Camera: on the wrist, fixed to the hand. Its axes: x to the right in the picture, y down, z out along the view.
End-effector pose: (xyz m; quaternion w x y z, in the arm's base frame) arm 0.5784 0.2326 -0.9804 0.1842 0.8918 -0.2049 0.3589
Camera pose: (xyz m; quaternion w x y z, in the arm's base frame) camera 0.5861 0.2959 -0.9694 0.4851 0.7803 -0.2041 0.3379
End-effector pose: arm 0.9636 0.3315 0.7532 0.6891 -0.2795 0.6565 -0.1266
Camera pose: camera 0.9417 0.2802 0.7859 0.5057 -0.5153 0.6918 -0.0128
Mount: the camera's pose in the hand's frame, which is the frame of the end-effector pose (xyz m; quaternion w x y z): -0.0018 -0.0555 -0.0332 0.9483 -0.2929 0.0831 -0.0897
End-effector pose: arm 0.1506 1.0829 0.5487 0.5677 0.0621 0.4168 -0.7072
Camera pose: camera 0.0910 1.1066 0.5571 0.4585 -0.0860 0.6551 -0.5943
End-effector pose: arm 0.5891 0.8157 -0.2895 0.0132 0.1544 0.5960 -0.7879
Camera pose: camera 0.5870 0.8628 -0.2452 0.0625 -0.1546 -0.8109 0.5609
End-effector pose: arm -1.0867 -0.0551 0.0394 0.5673 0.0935 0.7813 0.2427
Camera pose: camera -1.1099 -0.1129 0.0219 0.5222 -0.1678 0.7254 0.4159
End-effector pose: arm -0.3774 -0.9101 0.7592 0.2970 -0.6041 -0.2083 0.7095
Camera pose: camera -0.3352 -0.8725 0.7908 0.1857 -0.7002 -0.4349 0.5350
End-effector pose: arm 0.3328 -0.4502 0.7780 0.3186 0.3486 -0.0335 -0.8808
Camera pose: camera 0.3250 -0.3996 0.7384 0.3280 0.3135 0.2840 -0.8447
